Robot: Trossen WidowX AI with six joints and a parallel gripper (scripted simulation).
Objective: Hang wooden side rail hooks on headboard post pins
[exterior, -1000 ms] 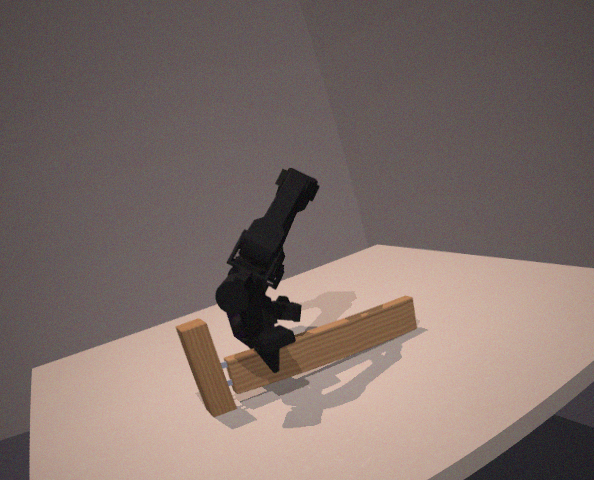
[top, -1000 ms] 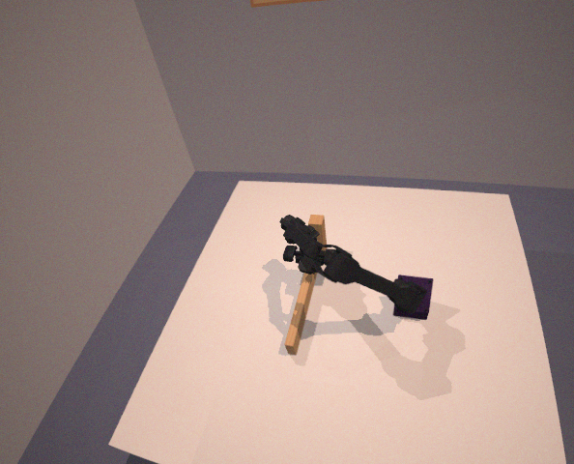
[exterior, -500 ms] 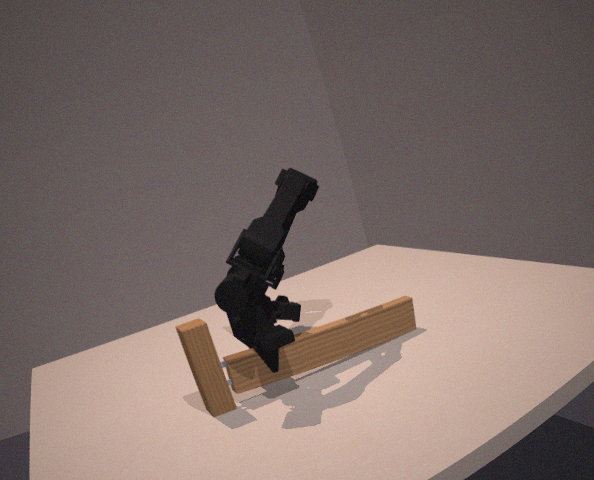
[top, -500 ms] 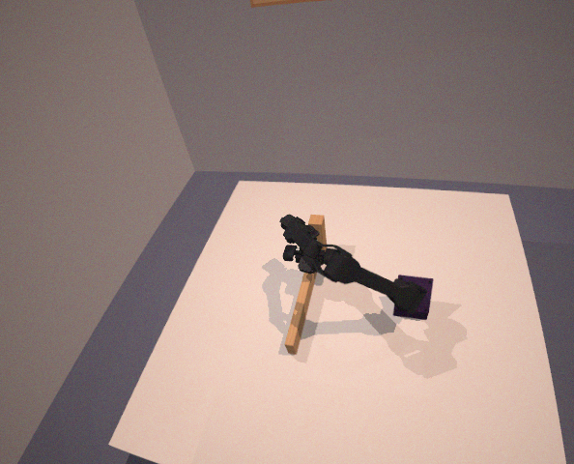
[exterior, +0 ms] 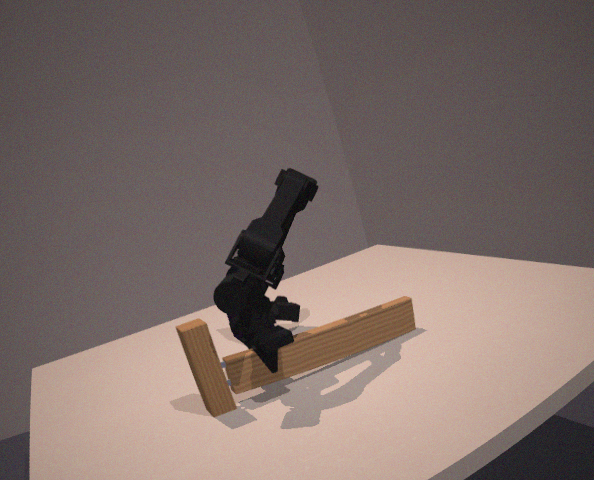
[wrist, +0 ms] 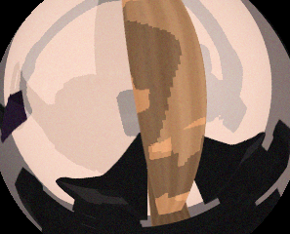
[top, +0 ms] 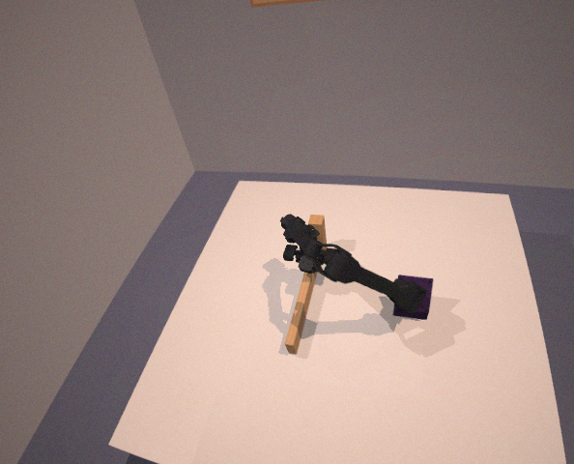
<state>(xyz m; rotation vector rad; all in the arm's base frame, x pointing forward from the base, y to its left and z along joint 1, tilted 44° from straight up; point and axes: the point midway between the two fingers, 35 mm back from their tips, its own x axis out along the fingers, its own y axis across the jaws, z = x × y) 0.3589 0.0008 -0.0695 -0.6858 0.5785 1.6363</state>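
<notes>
Now: gripper tip 2 cm short of the headboard post, 12 cm to the left of it and 4 cm below it.
</notes>
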